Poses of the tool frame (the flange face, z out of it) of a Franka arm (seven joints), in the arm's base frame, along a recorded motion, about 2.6 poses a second.
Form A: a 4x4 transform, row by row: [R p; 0 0 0 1], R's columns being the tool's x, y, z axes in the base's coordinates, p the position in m. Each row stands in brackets.
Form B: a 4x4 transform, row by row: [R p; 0 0 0 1], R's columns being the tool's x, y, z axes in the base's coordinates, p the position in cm. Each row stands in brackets. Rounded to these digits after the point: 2 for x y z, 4 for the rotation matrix.
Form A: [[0.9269 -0.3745 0.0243 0.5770], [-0.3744 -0.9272 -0.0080 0.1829], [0.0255 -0.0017 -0.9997 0.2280], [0 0 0 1]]
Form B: [[0.9269 -0.3745 0.0243 57.70], [-0.3744 -0.9272 -0.0080 18.29], [0.0255 -0.0017 -0.9997 22.80], [0 0 0 1]]
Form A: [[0.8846 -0.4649 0.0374 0.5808], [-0.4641 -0.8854 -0.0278 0.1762], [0.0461 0.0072 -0.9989 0.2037], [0 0 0 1]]
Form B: [[0.8846 -0.4649 0.0374 58.08], [-0.4641 -0.8854 -0.0278 17.62], [0.0461 0.0072 -0.9989 20.37], [0 0 0 1]]
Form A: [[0.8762 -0.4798 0.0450 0.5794], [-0.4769 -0.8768 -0.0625 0.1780], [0.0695 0.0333 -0.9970 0.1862], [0 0 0 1]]
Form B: [[0.8762 -0.4798 0.0450 57.94], [-0.4769 -0.8768 -0.0625 17.80], [0.0695 0.0333 -0.9970 18.62], [0 0 0 1]]
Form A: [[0.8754 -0.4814 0.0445 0.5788], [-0.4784 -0.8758 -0.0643 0.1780], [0.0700 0.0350 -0.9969 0.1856], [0 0 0 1]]
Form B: [[0.8754 -0.4814 0.0445 57.88], [-0.4784 -0.8758 -0.0643 17.80], [0.0700 0.0350 -0.9969 18.56], [0 0 0 1]]
